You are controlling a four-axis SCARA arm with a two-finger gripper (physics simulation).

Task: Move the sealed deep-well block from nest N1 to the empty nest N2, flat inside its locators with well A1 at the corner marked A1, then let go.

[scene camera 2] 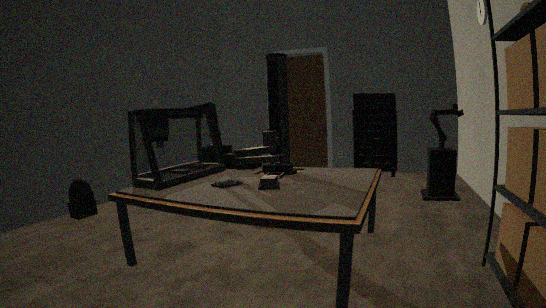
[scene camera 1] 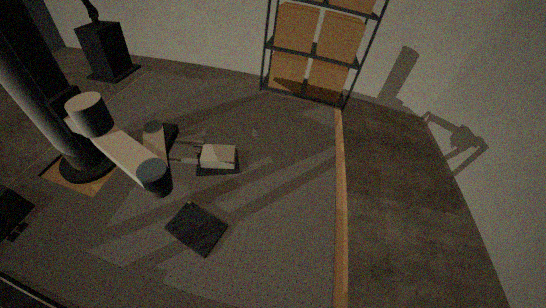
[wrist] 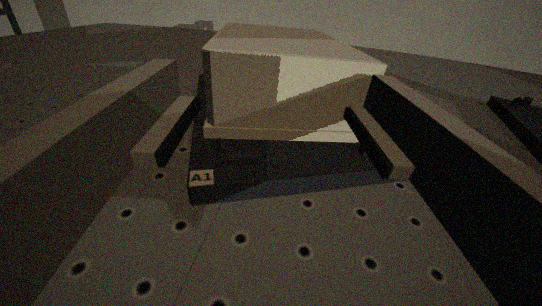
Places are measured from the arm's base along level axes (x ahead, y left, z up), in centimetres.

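Pixels of known places: gripper, fingertip midpoint: point(scene camera 1: 201, 152) point(wrist: 274, 89); arm's base, link origin: point(scene camera 2: 280, 172) point(scene camera 1: 92, 159).
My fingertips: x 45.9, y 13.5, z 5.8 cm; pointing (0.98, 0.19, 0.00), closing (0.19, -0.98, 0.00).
Note:
Ahead of a thing's pixels: the offset from my fingertips to its middle. "spot": to the spot under its first point.
The sealed deep-well block @[dz -0.7, dx +6.6, dy +0.8 cm] point(scene camera 1: 218, 156) point(scene camera 2: 269, 177) point(wrist: 245, 90), pale and box-shaped, sits flat on dark nest N1 point(scene camera 1: 217, 171) point(scene camera 2: 269, 186) point(wrist: 300, 156). N1's A1 label @[spot: dz -3.3, dx -2.9, dy +2.5 cm] point(wrist: 201, 177) is at its near left corner in the wrist view. My gripper point(scene camera 1: 200, 152) point(wrist: 274, 89) is open, low at the near end of the block. Its fingers stand wide apart, one towards each side of the block, and hold nothing. Nest N2 @[dz -3.4, dx +9.3, dy -26.7 cm] point(scene camera 1: 196, 229) point(scene camera 2: 226, 183) is a dark, empty plate, turned at an angle to N1. The seating in N1's locators is hidden.
The arm's column point(scene camera 2: 278, 100) stands behind the nests. A framed gantry machine point(scene camera 2: 132, 150) stands on the table's left in scene camera 2. The table has a wooden edge point(scene camera 1: 341, 200). A shelf rack point(scene camera 1: 340, 61) and a small arm's pedestal point(scene camera 1: 106, 50) point(scene camera 2: 442, 172) stand beyond the table.

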